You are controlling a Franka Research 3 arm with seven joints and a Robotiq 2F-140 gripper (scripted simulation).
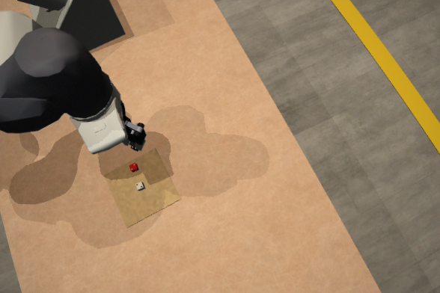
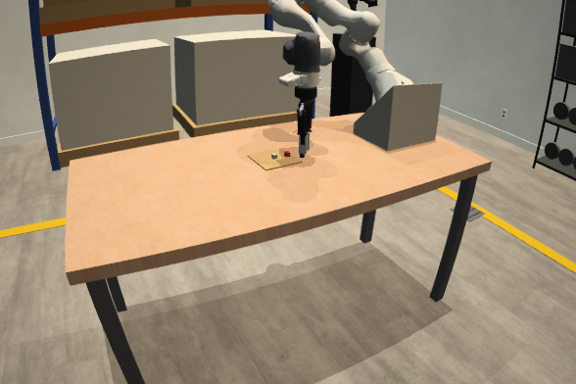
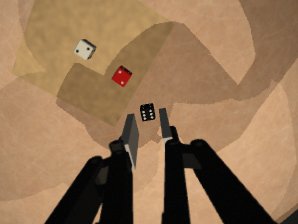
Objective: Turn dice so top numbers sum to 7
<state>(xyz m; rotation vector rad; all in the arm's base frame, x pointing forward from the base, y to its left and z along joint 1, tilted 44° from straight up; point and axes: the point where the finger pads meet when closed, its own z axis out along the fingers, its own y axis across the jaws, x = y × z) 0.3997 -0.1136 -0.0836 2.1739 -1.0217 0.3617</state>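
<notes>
Now: the black die 5 cm below my hand. Also, from my hand: red die 5 cm ahead, 3 cm to the right, 4 cm below; tan mat 10 cm ahead, 4 cm to the right, 5 cm below; white die 10 cm ahead, 4 cm to the right, 4 cm below.
</notes>
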